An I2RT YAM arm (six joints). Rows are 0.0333 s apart.
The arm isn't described. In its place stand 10 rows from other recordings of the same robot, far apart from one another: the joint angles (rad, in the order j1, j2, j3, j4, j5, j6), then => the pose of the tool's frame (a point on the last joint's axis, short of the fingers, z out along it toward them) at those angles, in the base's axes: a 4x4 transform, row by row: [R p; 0 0 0 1], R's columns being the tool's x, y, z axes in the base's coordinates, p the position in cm.
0.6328 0.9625 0.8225 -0.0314 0.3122 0.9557 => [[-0.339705, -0.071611, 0.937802, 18.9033], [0.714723, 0.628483, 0.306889, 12.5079], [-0.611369, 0.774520, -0.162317, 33.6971], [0, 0, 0, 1]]
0.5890 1.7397 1.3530 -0.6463 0.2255 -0.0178 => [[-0.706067, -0.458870, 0.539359, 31.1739], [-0.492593, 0.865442, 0.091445, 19.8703], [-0.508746, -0.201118, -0.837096, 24.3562], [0, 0, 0, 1]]
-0.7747 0.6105 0.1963 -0.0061 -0.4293 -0.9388 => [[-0.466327, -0.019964, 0.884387, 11.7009], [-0.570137, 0.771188, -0.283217, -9.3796], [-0.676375, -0.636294, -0.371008, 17.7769], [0, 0, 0, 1]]
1.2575 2.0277 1.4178 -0.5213 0.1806 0.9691 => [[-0.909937, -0.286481, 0.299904, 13.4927], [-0.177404, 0.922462, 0.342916, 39.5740], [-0.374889, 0.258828, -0.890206, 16.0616], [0, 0, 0, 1]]
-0.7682 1.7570 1.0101 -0.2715 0.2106 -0.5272 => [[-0.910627, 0.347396, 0.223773, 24.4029], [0.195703, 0.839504, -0.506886, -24.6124], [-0.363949, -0.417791, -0.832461, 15.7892], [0, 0, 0, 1]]
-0.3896 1.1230 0.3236 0.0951 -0.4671 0.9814 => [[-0.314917, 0.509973, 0.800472, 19.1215], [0.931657, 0.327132, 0.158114, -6.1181], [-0.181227, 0.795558, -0.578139, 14.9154], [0, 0, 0, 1]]
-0.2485 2.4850 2.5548 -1.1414 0.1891 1.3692 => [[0.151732, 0.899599, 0.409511, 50.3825], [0.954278, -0.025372, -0.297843, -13.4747], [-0.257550, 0.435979, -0.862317, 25.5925], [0, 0, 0, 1]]
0.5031 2.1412 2.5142 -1.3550 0.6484 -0.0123 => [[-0.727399, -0.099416, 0.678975, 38.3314], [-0.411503, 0.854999, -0.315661, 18.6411], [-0.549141, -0.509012, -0.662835, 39.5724], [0, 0, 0, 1]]
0.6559 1.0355 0.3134 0.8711 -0.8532 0.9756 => [[-0.755024, -0.653311, 0.055883, 14.6243], [0.106030, -0.037543, 0.993654, 14.6386], [-0.647067, 0.756158, 0.097617, 23.8123], [0, 0, 0, 1]]
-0.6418 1.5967 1.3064 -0.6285 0.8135 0.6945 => [[0.000013, 0.994872, -0.101140, 25.5659], [0.548859, -0.084551, -0.831628, -22.3362], [-0.835915, -0.055501, -0.546046, 28.6514], [0, 0, 0, 1]]
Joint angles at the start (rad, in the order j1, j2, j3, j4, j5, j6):
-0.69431, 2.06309, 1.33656, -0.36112, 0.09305, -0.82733
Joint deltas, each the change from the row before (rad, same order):
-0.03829, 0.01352, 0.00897, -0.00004, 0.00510, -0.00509
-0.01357, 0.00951, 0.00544, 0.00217, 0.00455, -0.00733
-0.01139, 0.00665, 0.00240, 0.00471, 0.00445, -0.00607
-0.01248, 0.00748, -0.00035, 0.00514, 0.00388, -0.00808
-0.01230, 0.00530, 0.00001, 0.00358, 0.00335, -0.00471
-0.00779, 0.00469, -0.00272, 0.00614, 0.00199, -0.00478
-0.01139, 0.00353, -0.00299, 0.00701, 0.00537, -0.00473
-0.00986, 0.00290, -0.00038, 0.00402, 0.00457, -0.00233
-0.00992, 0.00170, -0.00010, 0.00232, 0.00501, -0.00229
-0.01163, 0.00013, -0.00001, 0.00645, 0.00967, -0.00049
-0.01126, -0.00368, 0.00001, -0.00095, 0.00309, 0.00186
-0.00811, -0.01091, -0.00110, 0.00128, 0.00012, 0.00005
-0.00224, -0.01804, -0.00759, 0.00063, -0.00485, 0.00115
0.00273, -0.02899, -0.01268, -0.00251, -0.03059, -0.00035
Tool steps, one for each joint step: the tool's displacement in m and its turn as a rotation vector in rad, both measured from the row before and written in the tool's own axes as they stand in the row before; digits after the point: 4 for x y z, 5 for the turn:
0.0116, -0.0109, 0.0049, 0.00963, 0.02210, 0.02827
0.0040, -0.0040, 0.0032, 0.00493, 0.01008, 0.00447
0.0035, -0.0032, 0.0025, 0.00599, 0.00763, 0.00404
0.0044, -0.0027, 0.0033, 0.00342, 0.00977, 0.00266
0.0043, -0.0029, 0.0024, 0.00366, 0.00869, 0.00597
0.0031, -0.0012, 0.0024, 0.00204, 0.00554, 0.00197
0.0042, -0.0024, 0.0022, 0.00629, 0.00850, 0.00540
0.0034, -0.0025, 0.0016, 0.00558, 0.00714, 0.00647
0.0034, -0.0026, 0.0011, 0.00566, 0.00769, 0.00653
0.0036, -0.0038, 0.0007, 0.01336, 0.00838, 0.01061
0.0035, -0.0036, -0.0007, 0.00633, 0.00552, 0.01213
0.0019, -0.0039, -0.0033, 0.01013, -0.00340, 0.00873
0.0006, -0.0017, -0.0053, 0.00574, -0.00978, 0.00466
-0.0013, 0.0000, -0.0088, -0.00988, -0.03343, -0.00100

